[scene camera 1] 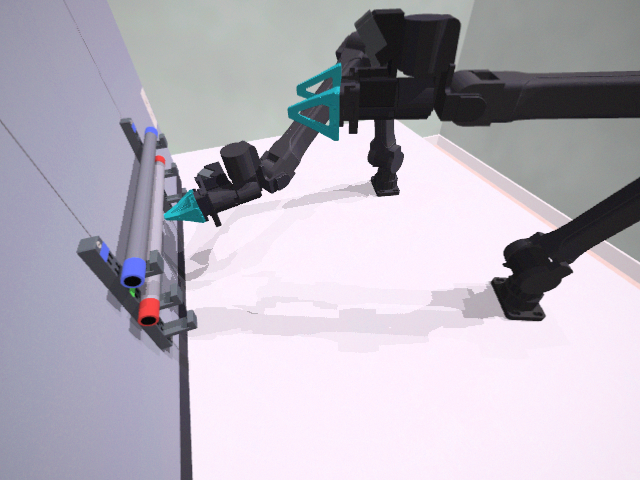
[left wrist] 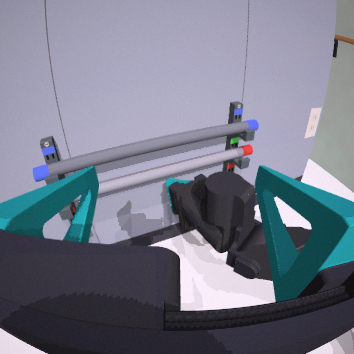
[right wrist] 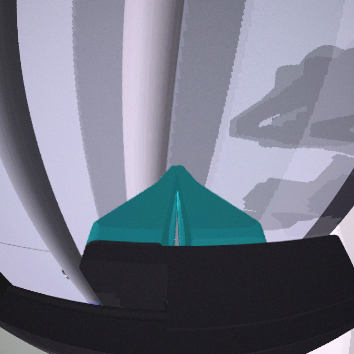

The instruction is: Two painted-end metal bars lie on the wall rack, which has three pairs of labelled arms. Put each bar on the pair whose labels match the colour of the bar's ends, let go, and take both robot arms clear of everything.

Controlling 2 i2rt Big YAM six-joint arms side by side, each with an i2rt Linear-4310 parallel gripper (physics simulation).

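Frame: origin at the left arm's base, x down, y left, z ahead, level; centimetres.
Where they show: left gripper, fingertip midpoint: (scene camera 1: 292,100) (left wrist: 176,174); right gripper, fingertip midpoint: (scene camera 1: 164,217) (left wrist: 167,179) (right wrist: 176,174); left arm's base at its link origin: (scene camera 1: 515,299); right arm's base at its link origin: (scene camera 1: 384,186).
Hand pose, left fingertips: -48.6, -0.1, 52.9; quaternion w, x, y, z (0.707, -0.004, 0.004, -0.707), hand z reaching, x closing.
Note:
Things, the pixels of their centre, and the offset from my left fingertips, as dx, dy, dz. "*": a spot on its surface instead.
- bar with blue ends, body centre: (right wrist: 34,191) (left wrist: 158,143) (scene camera 1: 145,183) +13.3, +3.5, +28.0
- wall rack at a spot on its surface: (scene camera 1: 88,246) * +8.5, +24.2, +22.1
- bar with red ends, body centre: (right wrist: 144,185) (left wrist: 157,172) (scene camera 1: 155,217) +20.8, +4.0, +29.0
- wall outlet at a spot on its surface: (left wrist: 312,122) * +18.6, -47.8, +55.6
The bar with blue ends (scene camera 1: 142,196) (left wrist: 145,148) (right wrist: 17,150) lies on the top, blue-labelled arms of the wall rack (scene camera 1: 88,246) (left wrist: 234,120). The bar with red ends (scene camera 1: 156,232) (left wrist: 150,176) (right wrist: 150,100) lies below it on the middle arms, beside the green labels. My right gripper (scene camera 1: 166,215) (right wrist: 176,174) is shut and empty. Its tips are close to the red-ended bar's middle stretch, in front of it; whether they touch it I cannot tell. My left gripper (scene camera 1: 293,101) is open and empty, well away from the rack.
The bottom rack arm (scene camera 1: 180,323) at the near end holds no bar. The right wrist and forearm (left wrist: 227,205) reach in from the right below the bars in the left wrist view. A wall outlet (left wrist: 312,122) is to the right of the rack.

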